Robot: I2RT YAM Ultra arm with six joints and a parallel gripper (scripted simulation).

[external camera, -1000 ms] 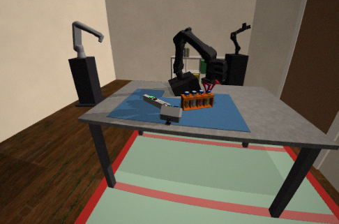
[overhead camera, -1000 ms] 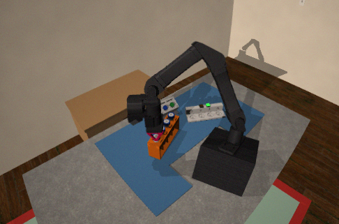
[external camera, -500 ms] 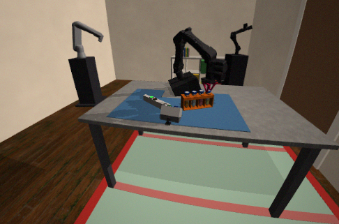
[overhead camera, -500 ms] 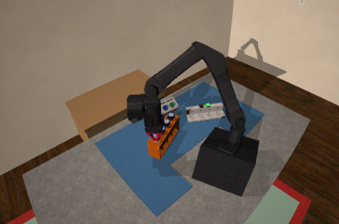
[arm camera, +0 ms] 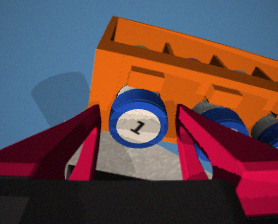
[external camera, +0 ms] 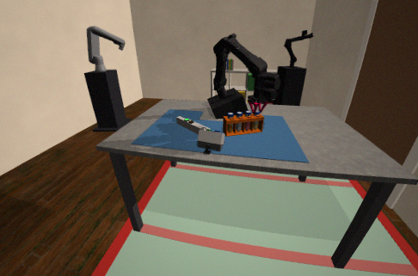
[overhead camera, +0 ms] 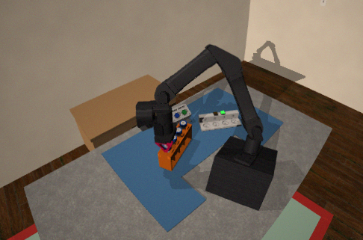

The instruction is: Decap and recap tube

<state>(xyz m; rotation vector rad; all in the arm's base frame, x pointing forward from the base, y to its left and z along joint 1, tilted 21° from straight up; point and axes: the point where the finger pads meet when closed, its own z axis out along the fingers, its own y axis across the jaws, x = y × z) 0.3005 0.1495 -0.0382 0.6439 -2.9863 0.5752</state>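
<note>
My gripper is now 10 cm to the left of the blue cap and 2 cm short of it. The rest, counted from my hand: grey key desk 26 cm to the right, 13 cm ahead, 6 cm below; then green ready key 28 cm to the right, 11 cm ahead, 5 cm below; then blue cycle key 23 cm to the right, 12 cm ahead, 5 cm below.
</note>
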